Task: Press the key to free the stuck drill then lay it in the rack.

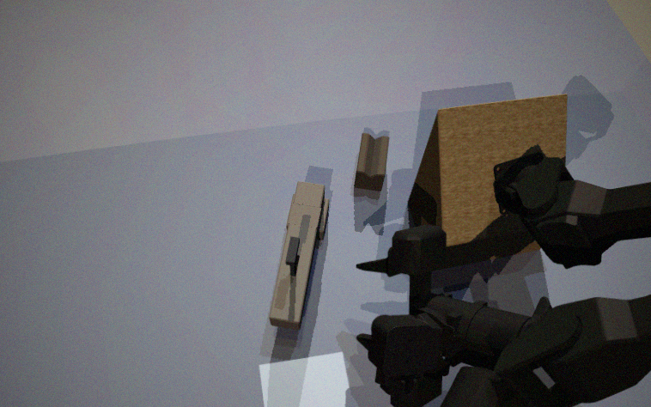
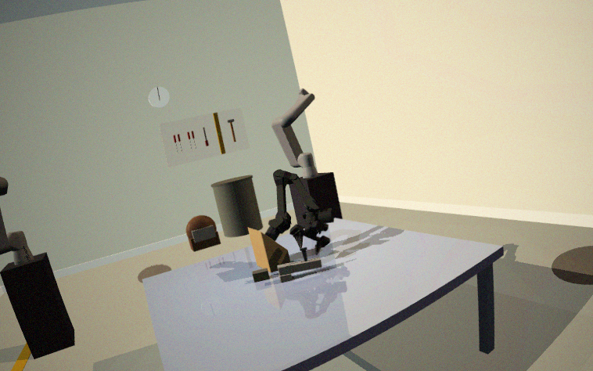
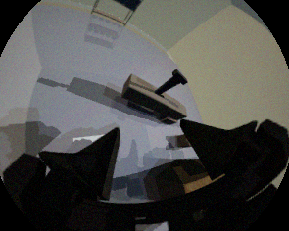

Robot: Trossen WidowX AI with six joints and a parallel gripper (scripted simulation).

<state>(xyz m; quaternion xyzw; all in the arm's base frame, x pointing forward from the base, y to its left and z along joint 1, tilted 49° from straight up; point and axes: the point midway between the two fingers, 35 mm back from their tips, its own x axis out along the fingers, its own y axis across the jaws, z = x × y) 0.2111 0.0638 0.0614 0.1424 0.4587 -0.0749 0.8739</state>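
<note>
Right now the dark key is 60 mm to the right of my gripper tip, 60 mm ahead of it and 10 mm above it. From my gripper tip the other things lie so: rack 210 mm to the right, 100 mm behind, 50 mm below; drill 110 mm to the right, 30 mm below, 30 mm ahead.
</note>
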